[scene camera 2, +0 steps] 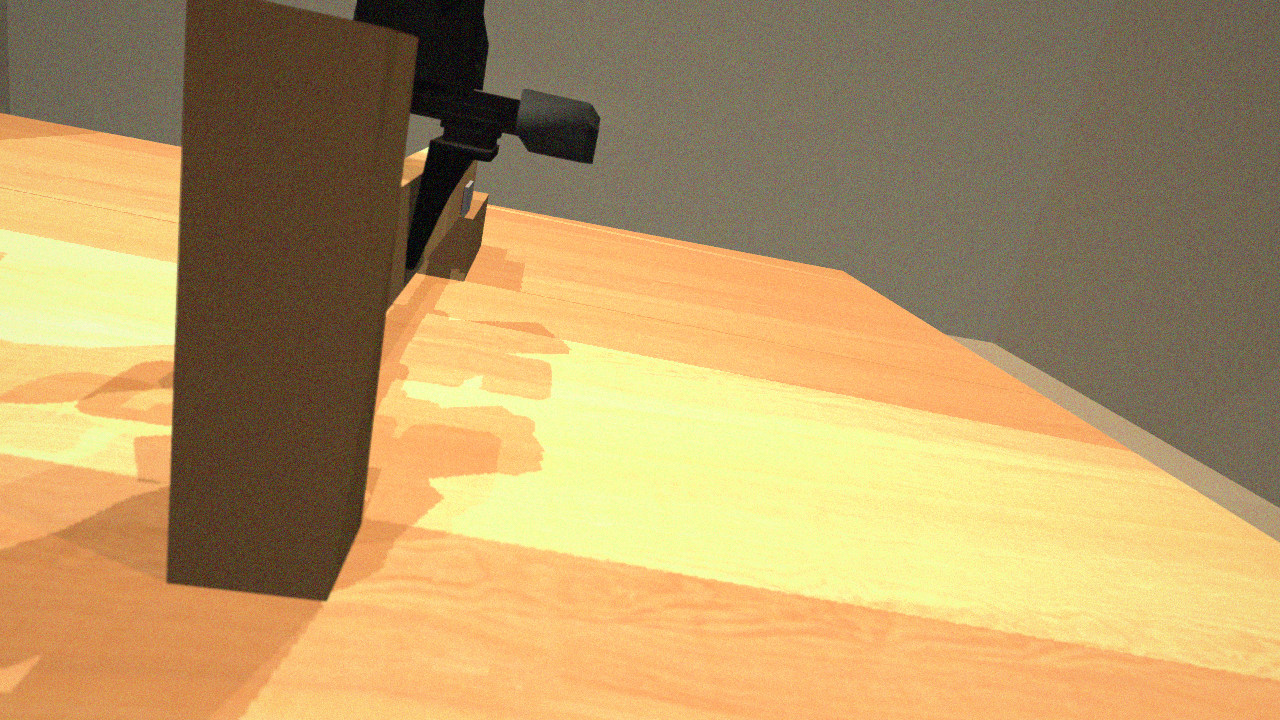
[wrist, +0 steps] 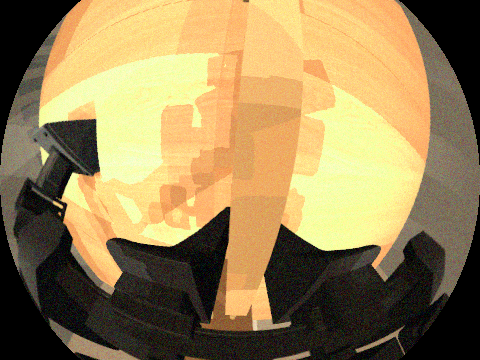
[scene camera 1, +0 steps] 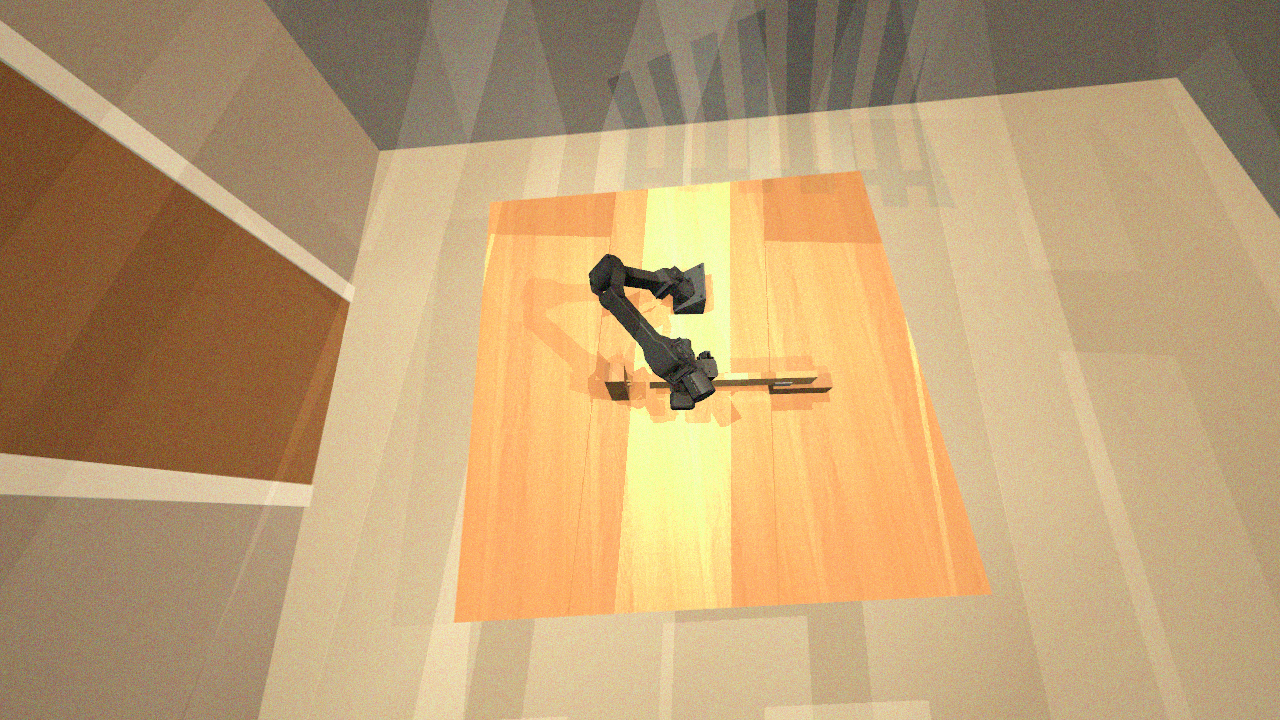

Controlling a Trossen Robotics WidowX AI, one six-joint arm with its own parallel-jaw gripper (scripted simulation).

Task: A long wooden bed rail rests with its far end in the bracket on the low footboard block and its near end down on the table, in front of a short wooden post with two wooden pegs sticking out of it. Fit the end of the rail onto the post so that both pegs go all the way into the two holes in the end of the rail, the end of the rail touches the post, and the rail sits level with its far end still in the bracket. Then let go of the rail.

Labels:
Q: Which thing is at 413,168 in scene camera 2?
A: A long wooden rail.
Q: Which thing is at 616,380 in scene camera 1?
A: A short wooden post.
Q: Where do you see a long wooden rail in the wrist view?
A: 271,88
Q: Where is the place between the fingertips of my gripper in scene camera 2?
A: At 389,264

